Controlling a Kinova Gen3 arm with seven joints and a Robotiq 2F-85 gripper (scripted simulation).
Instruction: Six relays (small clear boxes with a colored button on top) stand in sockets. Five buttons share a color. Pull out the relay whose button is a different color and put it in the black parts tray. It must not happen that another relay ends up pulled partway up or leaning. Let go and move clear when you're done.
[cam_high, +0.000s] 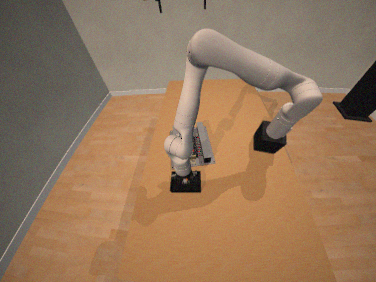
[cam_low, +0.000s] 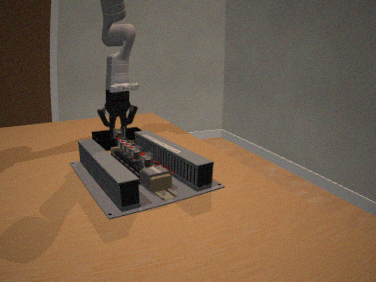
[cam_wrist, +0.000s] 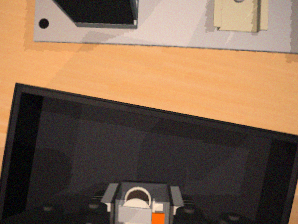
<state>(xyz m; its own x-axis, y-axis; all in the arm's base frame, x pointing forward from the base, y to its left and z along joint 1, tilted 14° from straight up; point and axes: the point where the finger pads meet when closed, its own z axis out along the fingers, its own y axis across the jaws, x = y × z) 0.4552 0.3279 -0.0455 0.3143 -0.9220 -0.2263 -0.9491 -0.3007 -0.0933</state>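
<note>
Right now my hand is 1 cm above the relay. From my hand the other things lie so: black parts tray (2 cm below).
</note>
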